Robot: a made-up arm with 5 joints.
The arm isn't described. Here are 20 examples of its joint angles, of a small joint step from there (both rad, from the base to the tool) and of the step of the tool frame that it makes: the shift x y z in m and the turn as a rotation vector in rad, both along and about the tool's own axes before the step.
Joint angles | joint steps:
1: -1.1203 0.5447 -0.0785 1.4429 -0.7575 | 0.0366 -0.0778 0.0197 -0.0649 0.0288
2: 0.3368 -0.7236 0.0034 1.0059 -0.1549 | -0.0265 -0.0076 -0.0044 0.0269 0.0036
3: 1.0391 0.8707 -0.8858 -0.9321 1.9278 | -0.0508 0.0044 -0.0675 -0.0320 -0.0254
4: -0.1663 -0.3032 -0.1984 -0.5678 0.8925 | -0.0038 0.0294 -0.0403 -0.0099 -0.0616
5: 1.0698 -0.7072 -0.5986 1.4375 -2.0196 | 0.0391 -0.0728 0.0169 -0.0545 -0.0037
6: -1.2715 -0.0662 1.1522 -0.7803 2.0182 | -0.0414 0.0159 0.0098 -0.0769 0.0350
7: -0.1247 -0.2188 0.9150 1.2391 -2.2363 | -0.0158 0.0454 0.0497 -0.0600 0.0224
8: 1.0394 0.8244 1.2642 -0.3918 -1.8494 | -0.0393 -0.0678 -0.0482 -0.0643 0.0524
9: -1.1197 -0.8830 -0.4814 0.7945 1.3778 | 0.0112 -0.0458 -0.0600 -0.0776 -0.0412
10: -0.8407 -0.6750 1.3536 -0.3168 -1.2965 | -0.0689 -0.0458 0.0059 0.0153 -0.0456
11: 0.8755 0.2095 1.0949 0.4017 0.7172 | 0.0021 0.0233 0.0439 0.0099 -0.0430
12: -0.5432 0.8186 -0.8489 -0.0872 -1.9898 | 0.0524 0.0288 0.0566 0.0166 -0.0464
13: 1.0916 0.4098 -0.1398 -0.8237 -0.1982 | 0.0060 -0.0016 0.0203 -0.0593 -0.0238
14: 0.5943 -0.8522 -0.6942 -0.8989 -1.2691 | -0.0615 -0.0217 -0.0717 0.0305 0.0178
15: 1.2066 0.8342 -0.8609 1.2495 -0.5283 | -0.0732 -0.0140 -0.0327 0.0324 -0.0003
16: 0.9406 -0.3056 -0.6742 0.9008 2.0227 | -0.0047 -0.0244 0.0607 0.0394 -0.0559
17: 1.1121 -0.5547 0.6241 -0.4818 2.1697 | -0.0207 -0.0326 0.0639 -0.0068 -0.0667
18: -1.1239 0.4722 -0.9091 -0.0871 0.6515 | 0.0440 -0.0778 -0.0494 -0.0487 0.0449
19: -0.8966 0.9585 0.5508 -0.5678 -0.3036 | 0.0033 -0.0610 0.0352 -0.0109 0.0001
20: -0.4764 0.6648 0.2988 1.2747 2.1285 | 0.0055 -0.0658 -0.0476 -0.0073 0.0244
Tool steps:
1: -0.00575 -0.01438 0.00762 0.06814 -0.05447 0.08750
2: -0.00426 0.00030 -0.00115 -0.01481 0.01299 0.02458
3: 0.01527 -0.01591 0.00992 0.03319 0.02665 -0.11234
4: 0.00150 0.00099 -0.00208 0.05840 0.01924 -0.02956
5: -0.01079 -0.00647 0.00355 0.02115 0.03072 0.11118
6: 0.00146 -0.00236 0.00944 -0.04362 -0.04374 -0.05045
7: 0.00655 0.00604 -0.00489 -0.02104 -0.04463 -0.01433
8: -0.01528 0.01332 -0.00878 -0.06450 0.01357 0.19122
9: -0.00873 -0.02746 0.00904 0.00904 -0.03303 -0.18361
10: -0.00880 -0.00254 -0.00825 -0.00473 0.06469 0.03273
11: 0.00264 0.00705 -0.00959 0.01478 0.08008 0.03666
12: 0.01297 -0.00765 0.02631 0.07057 -0.06400 -0.07681
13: -0.00012 -0.00279 0.00121 0.03950 -0.02312 -0.00094
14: 0.00261 0.02046 0.01150 0.06052 -0.03816 0.03980
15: -0.02158 0.01055 -0.01108 -0.05056 -0.03110 0.04470
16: -0.00223 0.00420 0.00252 0.07810 0.00879 0.05215
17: -0.00579 -0.00365 0.00610 0.07905 0.01581 -0.00736
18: 0.01353 -0.02962 0.02755 -0.02229 -0.15263 -0.11560
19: -0.00672 -0.00207 0.01058 0.02305 -0.02740 0.00867
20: -0.01659 -0.00680 0.00486 -0.07009 0.02777 -0.09638
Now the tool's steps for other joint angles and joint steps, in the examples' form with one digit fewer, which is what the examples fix.
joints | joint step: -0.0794 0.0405 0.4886 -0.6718 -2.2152 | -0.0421 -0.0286 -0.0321 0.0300 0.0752
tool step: -0.0069 0.0003 -0.0148 -0.0837 0.0080 0.0172
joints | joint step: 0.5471 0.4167 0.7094 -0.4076 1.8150 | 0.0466 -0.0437 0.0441 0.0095 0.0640
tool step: -0.0082 -0.0013 -0.0102 -0.0401 0.0114 0.0260
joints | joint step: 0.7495 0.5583 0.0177 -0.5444 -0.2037 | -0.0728 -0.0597 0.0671 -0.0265 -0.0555
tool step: -0.0216 0.0158 0.0033 0.0598 0.0370 0.0601
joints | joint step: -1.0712 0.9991 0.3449 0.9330 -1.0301 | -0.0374 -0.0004 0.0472 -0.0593 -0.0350
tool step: 0.0032 0.0030 -0.0095 0.0196 -0.0197 -0.0023
